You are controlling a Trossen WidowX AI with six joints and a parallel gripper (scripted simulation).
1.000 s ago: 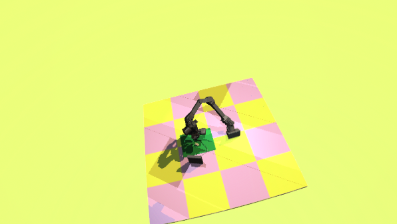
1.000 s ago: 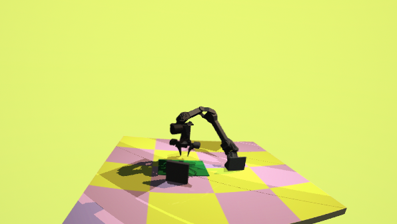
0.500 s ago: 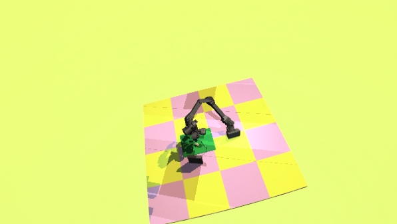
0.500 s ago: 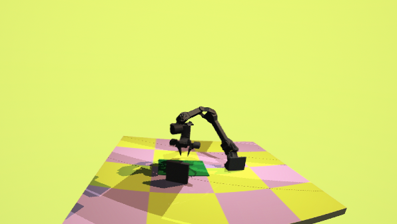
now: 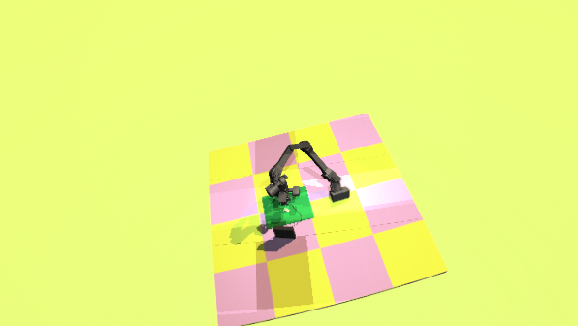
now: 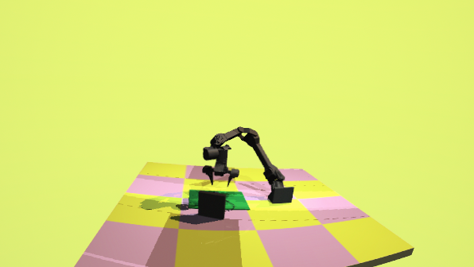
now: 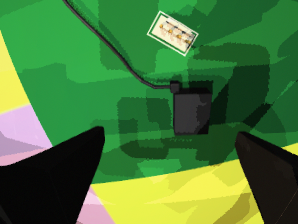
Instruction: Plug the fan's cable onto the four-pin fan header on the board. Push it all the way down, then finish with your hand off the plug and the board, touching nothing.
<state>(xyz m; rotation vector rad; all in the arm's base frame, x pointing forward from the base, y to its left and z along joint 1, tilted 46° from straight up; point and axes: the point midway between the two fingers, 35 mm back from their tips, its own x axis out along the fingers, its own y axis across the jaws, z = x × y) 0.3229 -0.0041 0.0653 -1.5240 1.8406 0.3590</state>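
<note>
My gripper tip is 2 cm short of the dark fan plug, 2 cm to the left of it and 6 cm above it. Also, from my gripper tip: black fan (7 cm ahead, 21 cm to the left, 1 cm below); pale four-pin header (2 cm ahead, 5 cm to the left, 7 cm below); green board (1 cm ahead, 3 cm to the left, 8 cm below).
</note>
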